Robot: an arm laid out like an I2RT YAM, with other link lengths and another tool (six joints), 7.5 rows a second.
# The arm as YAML. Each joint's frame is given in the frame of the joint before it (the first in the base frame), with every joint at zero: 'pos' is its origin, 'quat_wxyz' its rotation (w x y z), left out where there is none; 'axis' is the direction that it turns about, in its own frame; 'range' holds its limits. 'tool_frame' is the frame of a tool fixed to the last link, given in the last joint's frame.
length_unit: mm
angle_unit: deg
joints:
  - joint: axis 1
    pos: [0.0, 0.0, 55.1]
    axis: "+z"
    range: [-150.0, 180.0]
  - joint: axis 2
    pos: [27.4, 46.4, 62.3]
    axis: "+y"
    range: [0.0, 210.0]
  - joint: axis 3
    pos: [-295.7, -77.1, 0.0]
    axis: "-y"
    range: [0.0, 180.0]
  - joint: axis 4
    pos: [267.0, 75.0, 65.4]
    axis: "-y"
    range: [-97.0, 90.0]
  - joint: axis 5
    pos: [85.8, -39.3, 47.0]
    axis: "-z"
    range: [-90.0, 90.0]
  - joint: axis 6
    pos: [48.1, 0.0, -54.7]
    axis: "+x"
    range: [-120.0, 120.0]
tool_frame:
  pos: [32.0, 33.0, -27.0]
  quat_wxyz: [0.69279, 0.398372, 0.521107, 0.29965]
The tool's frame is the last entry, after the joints.
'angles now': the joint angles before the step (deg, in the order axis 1, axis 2, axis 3, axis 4, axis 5, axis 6). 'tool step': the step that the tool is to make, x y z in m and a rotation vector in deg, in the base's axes. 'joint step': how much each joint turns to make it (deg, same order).
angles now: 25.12, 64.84, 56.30, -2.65, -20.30, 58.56
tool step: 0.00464, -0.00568, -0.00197, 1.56, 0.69, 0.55
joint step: -1.68, 0.37, -0.78, 1.66, -2.51, 1.35
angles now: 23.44, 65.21, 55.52, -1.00, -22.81, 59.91
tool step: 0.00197, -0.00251, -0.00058, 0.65, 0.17, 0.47
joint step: -0.77, 0.23, -0.27, 0.78, -1.34, 0.46
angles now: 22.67, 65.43, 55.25, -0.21, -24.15, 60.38
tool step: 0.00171, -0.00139, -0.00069, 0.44, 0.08, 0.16
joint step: -0.45, 0.21, -0.23, 0.68, -0.68, 0.35
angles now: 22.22, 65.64, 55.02, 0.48, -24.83, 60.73
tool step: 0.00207, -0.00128, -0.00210, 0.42, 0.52, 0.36
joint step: -0.49, 0.36, -0.28, 0.52, -0.94, 0.47
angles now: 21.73, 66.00, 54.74, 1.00, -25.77, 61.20
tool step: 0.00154, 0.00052, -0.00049, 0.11, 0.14, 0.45
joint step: -0.11, 0.45, 0.15, 0.23, -0.58, 0.06
